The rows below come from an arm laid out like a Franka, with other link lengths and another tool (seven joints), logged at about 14 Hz.
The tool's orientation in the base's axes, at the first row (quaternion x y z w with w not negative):
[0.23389, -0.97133, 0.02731, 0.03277]
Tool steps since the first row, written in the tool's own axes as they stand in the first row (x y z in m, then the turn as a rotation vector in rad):
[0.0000, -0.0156, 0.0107, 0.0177, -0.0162, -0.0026]
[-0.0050, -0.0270, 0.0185, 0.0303, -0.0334, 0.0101]
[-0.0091, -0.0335, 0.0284, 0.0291, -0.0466, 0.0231]
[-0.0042, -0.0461, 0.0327, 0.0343, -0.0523, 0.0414]
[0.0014, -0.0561, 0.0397, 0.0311, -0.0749, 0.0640]
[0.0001, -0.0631, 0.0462, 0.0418, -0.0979, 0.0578]
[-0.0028, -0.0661, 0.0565, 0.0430, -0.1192, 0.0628]
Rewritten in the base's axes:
[0.0066, -0.0146, -0.0101, -0.0082, -0.0222, 0.0046]
[0.0158, -0.0230, -0.0178, -0.0122, -0.0441, -0.0065]
[0.0219, -0.0276, -0.0277, -0.0058, -0.0562, -0.0190]
[0.0231, -0.0413, -0.0312, -0.0087, -0.0649, -0.0367]
[0.0223, -0.0532, -0.0373, 0.0033, -0.0850, -0.0586]
[0.0263, -0.0593, -0.0436, 0.0046, -0.1099, -0.0507]
[0.0298, -0.0614, -0.0540, 0.0130, -0.1297, -0.0548]

